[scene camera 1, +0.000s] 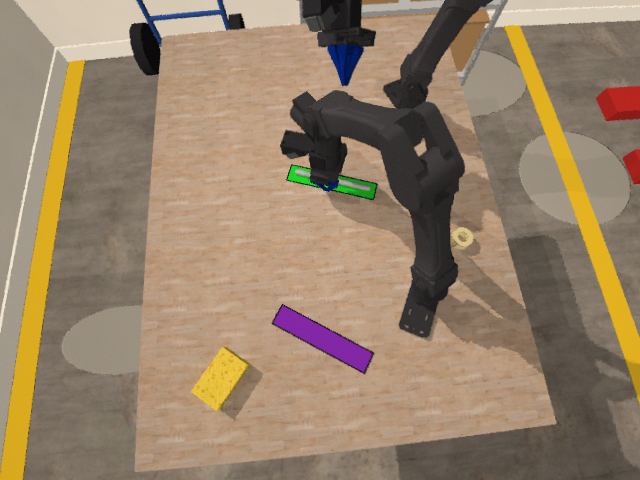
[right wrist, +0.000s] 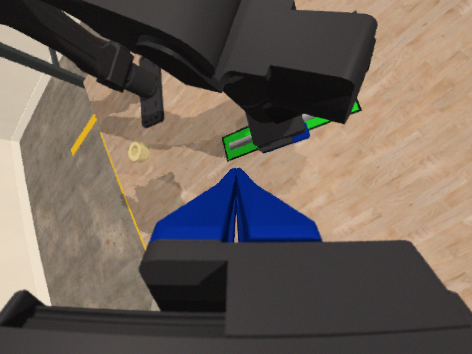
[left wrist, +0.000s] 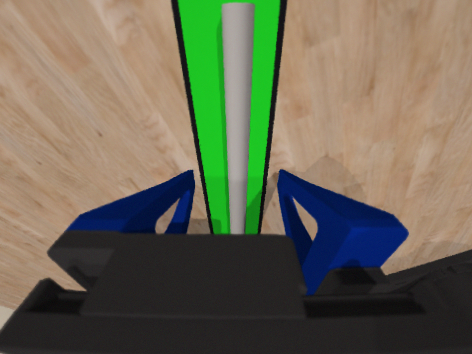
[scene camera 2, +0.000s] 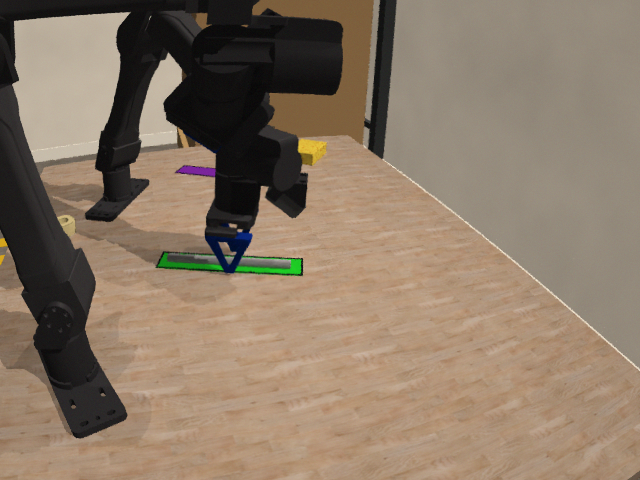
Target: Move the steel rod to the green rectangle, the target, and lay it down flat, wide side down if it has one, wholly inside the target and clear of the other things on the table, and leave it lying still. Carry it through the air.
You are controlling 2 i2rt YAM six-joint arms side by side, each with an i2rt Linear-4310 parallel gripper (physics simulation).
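The grey steel rod lies flat along the green rectangle. Both ends that show are inside its black outline. My left gripper is open, its fingertips low on either side of the rod and apart from it in the left wrist view. It hides the rod's middle in scene camera 1. My right gripper is shut and empty, in the air above the table, beyond the green rectangle in scene camera 1.
A purple rectangle and a yellow sponge lie toward the bottom of scene camera 1. A pale yellow ring-shaped piece stands beside the left arm.
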